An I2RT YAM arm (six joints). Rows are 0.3 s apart.
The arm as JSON. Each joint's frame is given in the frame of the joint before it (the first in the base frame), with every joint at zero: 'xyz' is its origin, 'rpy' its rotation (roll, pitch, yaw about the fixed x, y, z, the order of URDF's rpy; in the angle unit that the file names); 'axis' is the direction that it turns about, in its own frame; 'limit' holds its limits. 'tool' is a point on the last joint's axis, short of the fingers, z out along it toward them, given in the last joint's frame.
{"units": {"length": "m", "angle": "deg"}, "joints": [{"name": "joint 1", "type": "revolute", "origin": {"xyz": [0.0, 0.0, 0.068], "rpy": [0.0, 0.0, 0.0]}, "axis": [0.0, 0.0, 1.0], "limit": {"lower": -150.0, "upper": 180.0}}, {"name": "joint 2", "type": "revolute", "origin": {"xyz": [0.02, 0.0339, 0.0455], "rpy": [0.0, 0.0, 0.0]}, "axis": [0.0, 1.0, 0.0], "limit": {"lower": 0.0, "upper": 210.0}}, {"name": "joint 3", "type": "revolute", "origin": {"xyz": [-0.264, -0.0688, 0.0], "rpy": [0.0, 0.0, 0.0]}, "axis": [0.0, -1.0, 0.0], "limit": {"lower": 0.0, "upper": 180.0}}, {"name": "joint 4", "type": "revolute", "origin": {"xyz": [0.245, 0.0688, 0.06], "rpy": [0.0, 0.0, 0.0]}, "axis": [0.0, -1.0, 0.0], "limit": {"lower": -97.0, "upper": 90.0}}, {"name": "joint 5", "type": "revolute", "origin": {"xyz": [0.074, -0.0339, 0.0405], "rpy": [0.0, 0.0, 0.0]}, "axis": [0.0, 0.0, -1.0], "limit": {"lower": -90.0, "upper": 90.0}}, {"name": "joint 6", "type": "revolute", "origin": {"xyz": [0.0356, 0.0, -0.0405], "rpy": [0.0, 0.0, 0.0]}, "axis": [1.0, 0.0, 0.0], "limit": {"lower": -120.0, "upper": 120.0}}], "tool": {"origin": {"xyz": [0.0, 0.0, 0.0], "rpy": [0.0, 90.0, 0.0]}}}
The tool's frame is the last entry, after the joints.
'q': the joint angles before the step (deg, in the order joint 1, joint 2, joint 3, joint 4, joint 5, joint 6). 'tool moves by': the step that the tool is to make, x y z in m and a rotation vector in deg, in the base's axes. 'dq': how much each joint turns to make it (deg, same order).
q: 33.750, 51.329, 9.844, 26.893, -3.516, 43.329
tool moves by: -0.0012, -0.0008, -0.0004, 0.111, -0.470, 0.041
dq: 0.001, -0.490, -0.439, 0.390, 0.003, -0.174
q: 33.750, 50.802, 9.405, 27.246, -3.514, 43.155
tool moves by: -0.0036, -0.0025, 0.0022, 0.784, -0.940, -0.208
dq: 0.011, -2.444, -0.608, -0.608, 0.183, 0.178
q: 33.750, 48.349, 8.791, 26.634, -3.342, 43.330
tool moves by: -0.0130, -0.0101, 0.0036, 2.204, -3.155, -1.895
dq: -0.014, -9.048, -2.552, -2.629, 1.831, 0.438
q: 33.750, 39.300, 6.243, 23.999, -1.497, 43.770
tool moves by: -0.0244, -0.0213, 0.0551, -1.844, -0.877, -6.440
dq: -0.005, -18.256, 11.233, -29.754, 6.675, -0.967
